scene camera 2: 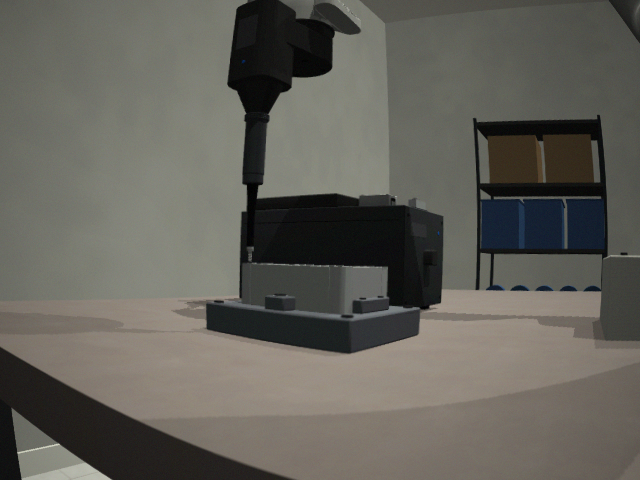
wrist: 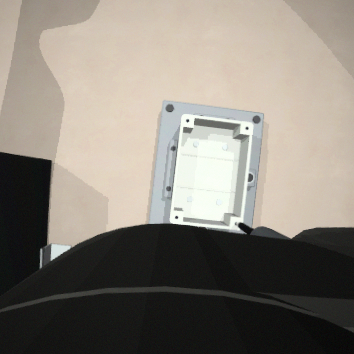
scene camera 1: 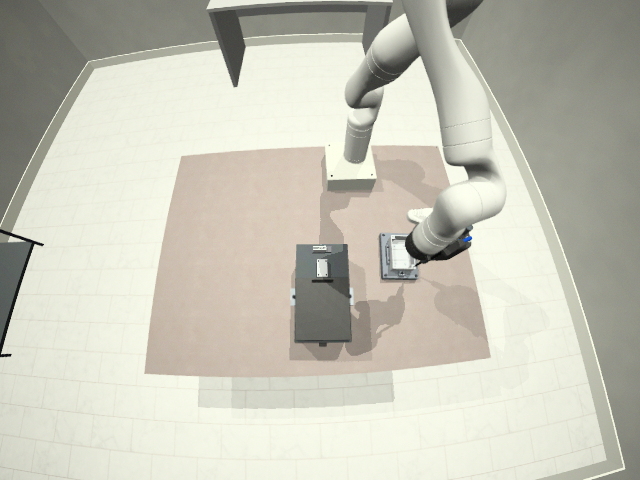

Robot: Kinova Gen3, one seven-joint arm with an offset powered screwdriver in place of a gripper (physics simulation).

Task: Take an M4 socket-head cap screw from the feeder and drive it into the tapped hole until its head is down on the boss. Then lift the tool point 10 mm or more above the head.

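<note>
My screwdriver [scene camera 1: 417, 265] [scene camera 2: 250, 245] [wrist: 240, 226] points down, nearly upright, over one corner of the open white housing [scene camera 1: 402, 264] [scene camera 2: 289, 284] [wrist: 174, 175]. A small silvery socket-head screw [scene camera 2: 250, 254] is on its tip, head up. In scene camera 2 the screw's lower end meets the line of the housing's top rim at the left corner, and its head stands above the rim. The tip is at the corner boss [wrist: 231, 220] in the wrist view; the dark bit covers the screw and hole there. The dark feeder [scene camera 1: 322, 310] [scene camera 2: 330, 237] [wrist: 25, 210] stands beside the housing.
The housing sits in a grey fixture plate [scene camera 1: 384, 273] [scene camera 2: 279, 328] [wrist: 159, 165] with clamp blocks and bolts. A small plate [scene camera 1: 322, 267] and a label block [scene camera 1: 319, 248] are on the feeder's top. The arm's pale base block [scene camera 1: 351, 183] stands behind. A shelf rack [scene camera 2: 476, 217] is in the background.
</note>
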